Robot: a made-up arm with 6 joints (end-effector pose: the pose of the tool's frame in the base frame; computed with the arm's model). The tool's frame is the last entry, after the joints. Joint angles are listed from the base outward.
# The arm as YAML. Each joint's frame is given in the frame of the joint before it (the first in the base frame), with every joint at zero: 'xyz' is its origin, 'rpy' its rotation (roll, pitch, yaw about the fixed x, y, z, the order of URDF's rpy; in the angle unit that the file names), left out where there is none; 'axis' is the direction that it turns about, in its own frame. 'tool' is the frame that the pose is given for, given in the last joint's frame.
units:
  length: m
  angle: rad
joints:
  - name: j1
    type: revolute
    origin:
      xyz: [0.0, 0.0, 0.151]
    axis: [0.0, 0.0, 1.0]
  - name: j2
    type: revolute
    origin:
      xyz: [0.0, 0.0, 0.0]
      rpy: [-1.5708, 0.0, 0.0]
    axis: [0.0, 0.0, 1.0]
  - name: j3
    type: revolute
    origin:
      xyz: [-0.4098, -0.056, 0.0]
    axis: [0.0, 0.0, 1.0]
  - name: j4
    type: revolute
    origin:
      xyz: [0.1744, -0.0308, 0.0]
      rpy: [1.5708, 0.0, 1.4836]
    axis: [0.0, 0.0, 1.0]
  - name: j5
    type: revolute
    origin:
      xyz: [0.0, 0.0, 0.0]
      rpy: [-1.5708, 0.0, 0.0]
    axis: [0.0, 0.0, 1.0]
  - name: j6
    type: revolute
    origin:
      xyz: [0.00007, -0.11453, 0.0]
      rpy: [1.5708, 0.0, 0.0]
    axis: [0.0, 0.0, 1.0]
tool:
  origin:
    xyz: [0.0, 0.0, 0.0]
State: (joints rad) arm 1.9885 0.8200 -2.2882 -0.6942 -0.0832 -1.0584
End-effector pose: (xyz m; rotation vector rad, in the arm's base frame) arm 0.0987 -0.2373 0.7797 0.0622 -0.0366 0.2362
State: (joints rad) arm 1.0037 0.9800 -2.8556 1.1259 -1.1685 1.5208
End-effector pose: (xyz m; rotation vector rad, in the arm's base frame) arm -0.0930 -0.3231 0.7038 -0.1154 1.6737 -1.9298
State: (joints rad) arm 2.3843 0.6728 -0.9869 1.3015 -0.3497 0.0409
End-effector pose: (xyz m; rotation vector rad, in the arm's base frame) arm 0.0508 0.0039 0.5850 0.3725 -1.4538 -2.3984
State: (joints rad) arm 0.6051 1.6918 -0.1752 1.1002 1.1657 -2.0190
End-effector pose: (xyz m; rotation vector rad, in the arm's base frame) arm 0.0324 0.1365 0.3272 1.7979 -1.7368 -1.5067
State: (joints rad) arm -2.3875 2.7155 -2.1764 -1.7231 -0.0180 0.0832
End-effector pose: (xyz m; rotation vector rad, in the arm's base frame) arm -0.4831 -0.4565 0.1560 -0.8444 -2.1886 1.3321
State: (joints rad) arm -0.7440 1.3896 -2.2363 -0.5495 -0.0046 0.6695
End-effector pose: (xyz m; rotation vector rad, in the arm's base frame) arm 0.1043 -0.0956 0.8075 0.2671 0.5850 -0.6020
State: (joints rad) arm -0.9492 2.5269 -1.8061 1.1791 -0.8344 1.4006
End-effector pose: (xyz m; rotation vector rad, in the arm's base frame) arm 0.2855 -0.5331 0.2301 1.6074 -0.7114 0.3951
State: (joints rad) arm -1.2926 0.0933 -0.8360 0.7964 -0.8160 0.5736
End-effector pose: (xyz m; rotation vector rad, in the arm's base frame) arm -0.1356 0.2579 0.4829 0.2723 -0.4853 -0.1330
